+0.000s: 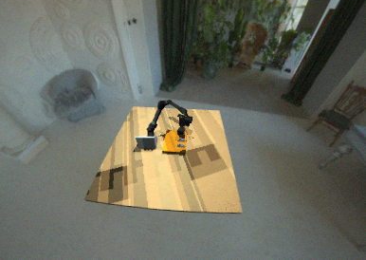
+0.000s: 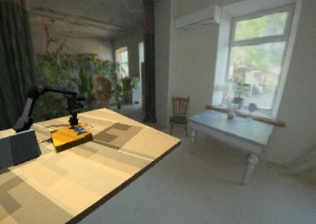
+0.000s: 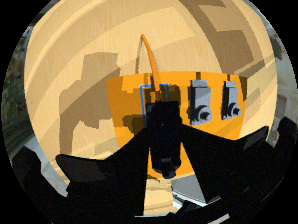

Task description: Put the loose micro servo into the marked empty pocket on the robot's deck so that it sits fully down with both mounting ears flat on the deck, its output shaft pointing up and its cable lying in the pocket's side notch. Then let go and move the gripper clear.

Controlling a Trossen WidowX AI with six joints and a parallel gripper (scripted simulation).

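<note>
The orange deck is 11 cm behind my gripper tip, 10 cm below it and 7 cm to the right of it.
</note>
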